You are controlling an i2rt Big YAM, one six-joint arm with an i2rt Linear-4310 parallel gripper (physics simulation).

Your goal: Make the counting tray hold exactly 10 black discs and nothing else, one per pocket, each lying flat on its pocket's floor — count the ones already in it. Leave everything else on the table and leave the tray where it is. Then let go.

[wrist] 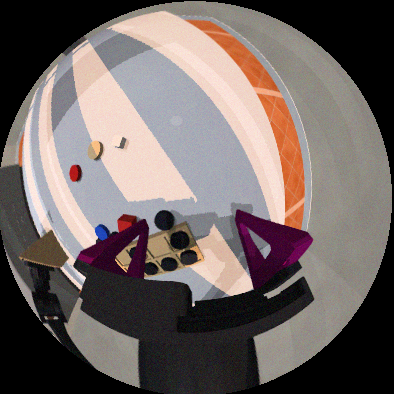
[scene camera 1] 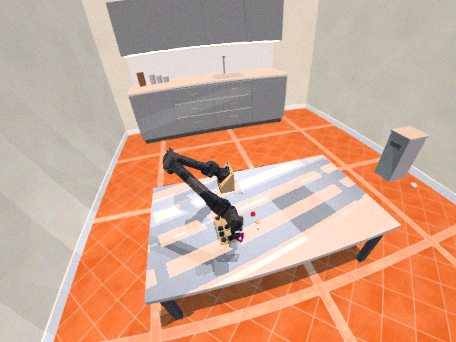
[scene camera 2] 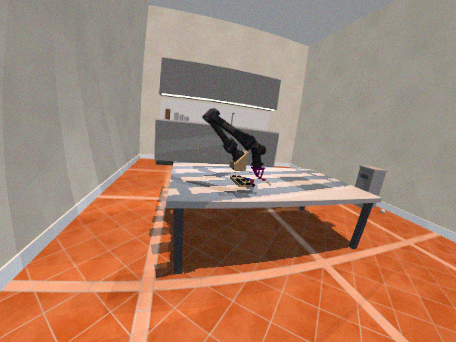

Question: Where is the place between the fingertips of my gripper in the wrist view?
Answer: At 190, 219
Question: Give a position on a tan counting tray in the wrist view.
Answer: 158, 244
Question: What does my gripper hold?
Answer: Nothing.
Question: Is my gripper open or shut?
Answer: Open.
